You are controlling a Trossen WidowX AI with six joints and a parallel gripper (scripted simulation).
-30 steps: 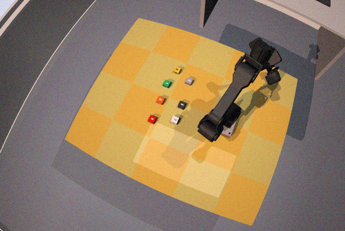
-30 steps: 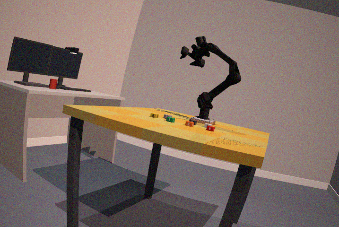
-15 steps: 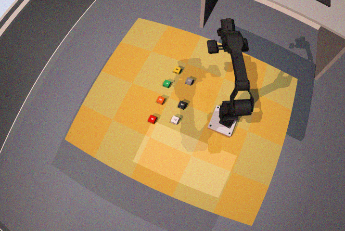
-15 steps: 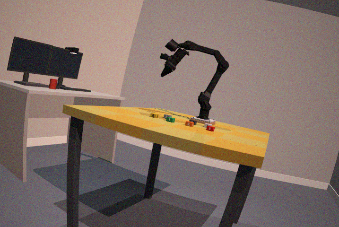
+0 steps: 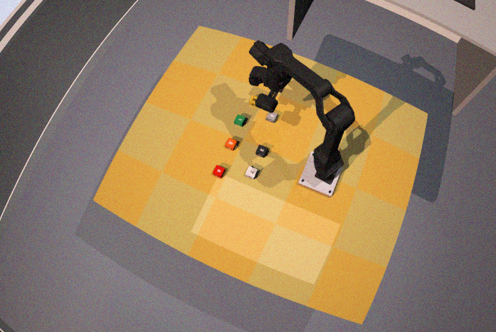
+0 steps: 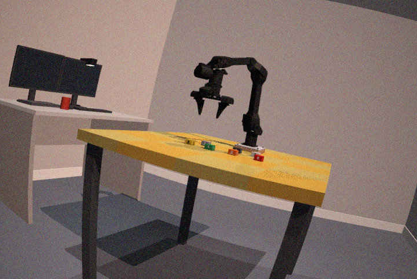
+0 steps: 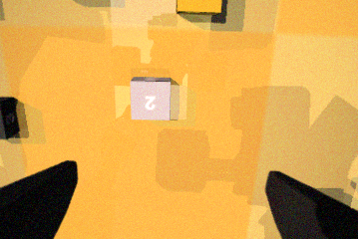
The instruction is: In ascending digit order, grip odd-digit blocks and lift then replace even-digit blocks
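The green block lies 11 cm below my gripper tip, 10 cm ahead of it and 9 cm to the left of it. The rest, counted from my gripper tip: yellow block: 11 cm below, 9 cm ahead, 1 cm to the right; dark block: 15 cm to the left, 11 cm below, 3 cm behind; grey block: 11 cm below, 2 cm to the left.
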